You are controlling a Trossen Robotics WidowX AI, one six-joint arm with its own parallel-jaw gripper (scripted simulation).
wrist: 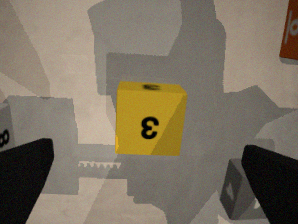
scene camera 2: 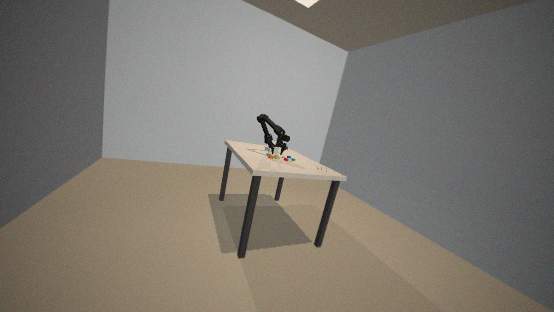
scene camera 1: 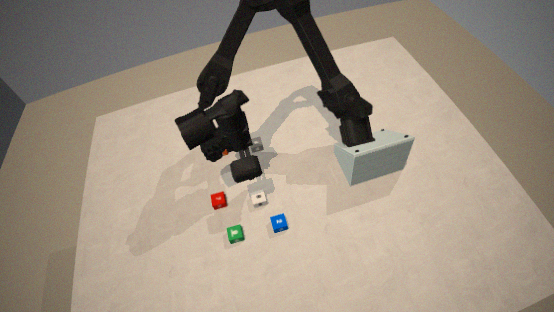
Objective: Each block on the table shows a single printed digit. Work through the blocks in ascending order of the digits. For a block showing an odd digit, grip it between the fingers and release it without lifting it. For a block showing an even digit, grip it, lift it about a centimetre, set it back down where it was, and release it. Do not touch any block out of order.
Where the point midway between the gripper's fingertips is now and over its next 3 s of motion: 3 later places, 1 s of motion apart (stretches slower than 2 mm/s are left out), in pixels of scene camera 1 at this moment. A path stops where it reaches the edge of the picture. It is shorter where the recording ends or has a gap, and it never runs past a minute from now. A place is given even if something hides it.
My gripper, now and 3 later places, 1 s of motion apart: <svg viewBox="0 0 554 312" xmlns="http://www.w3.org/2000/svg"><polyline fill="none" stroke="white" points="247,164 244,125 254,144 254,144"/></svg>
